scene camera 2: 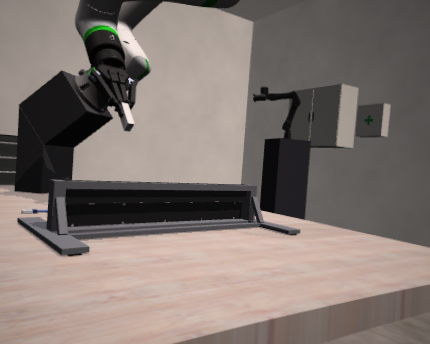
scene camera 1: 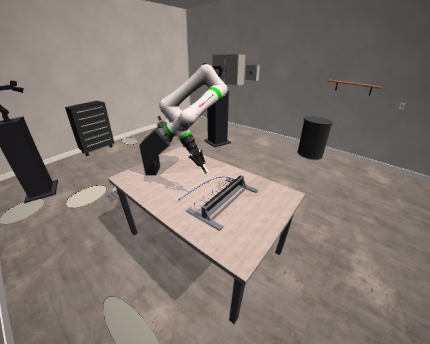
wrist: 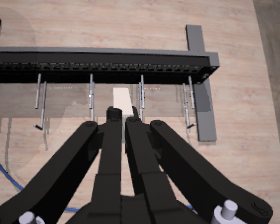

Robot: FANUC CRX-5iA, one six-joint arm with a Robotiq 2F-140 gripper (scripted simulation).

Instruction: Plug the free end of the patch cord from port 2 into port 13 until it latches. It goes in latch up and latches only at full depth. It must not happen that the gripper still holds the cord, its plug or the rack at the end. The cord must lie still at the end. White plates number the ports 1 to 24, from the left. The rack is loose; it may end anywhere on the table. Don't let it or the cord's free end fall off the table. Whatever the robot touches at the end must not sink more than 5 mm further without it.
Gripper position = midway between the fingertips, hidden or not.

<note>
I see my gripper (scene camera 2: 129, 127).
My gripper also shows in the wrist view (wrist: 120, 99).
</note>
